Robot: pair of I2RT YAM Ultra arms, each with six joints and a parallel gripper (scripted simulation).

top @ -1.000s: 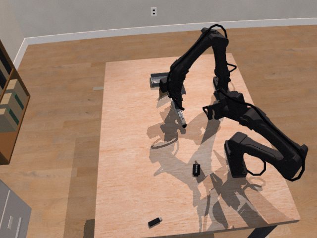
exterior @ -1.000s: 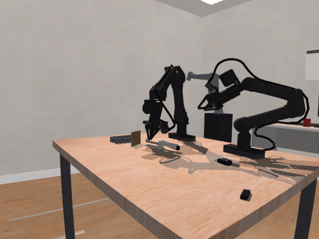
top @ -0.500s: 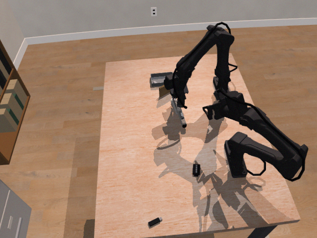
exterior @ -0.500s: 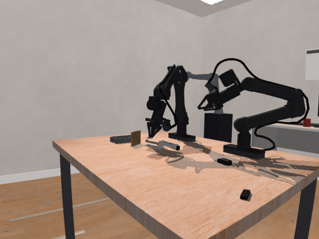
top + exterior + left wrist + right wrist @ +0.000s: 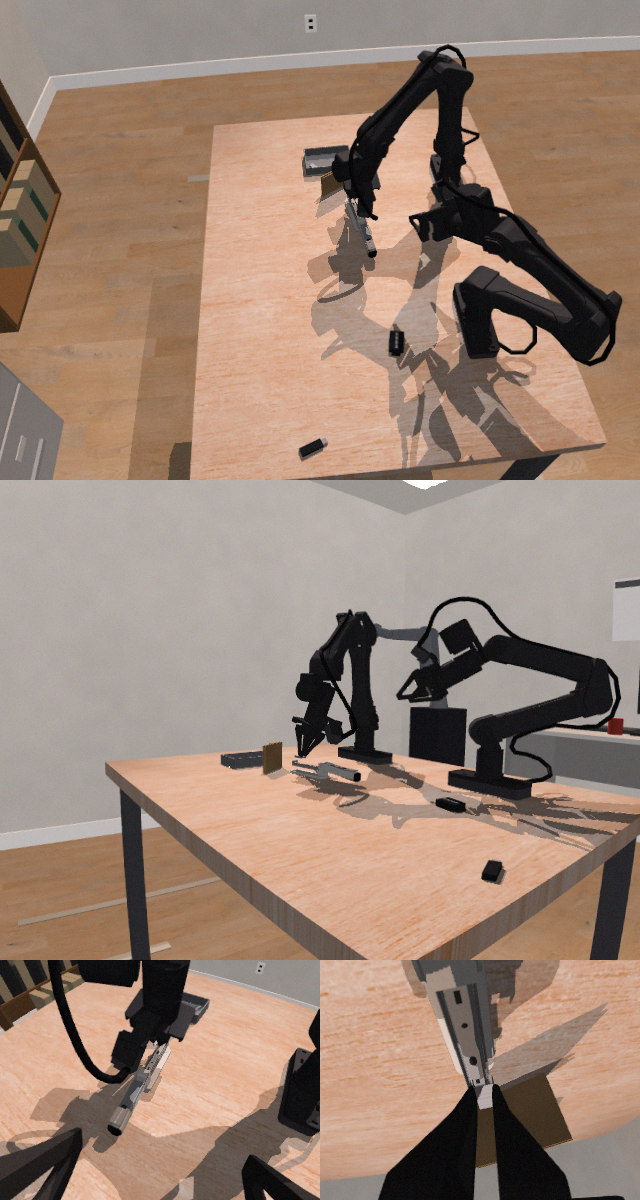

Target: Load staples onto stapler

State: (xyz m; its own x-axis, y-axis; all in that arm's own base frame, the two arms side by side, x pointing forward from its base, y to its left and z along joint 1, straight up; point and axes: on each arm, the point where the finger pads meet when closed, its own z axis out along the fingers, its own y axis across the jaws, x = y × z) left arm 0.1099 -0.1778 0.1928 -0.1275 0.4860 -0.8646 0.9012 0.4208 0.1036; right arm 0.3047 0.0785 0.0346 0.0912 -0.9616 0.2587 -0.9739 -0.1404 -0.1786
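My right gripper is now 80 mm to the right of the stapler, 40 mm above it and 20 mm past it. From my right hand the other things lie so: staple stick 10 mm to the right, 10 mm below; brown block 90 mm to the right, 50 mm ahead, 20 mm below; grey tray 200 mm to the right, 70 mm ahead, 40 mm below.
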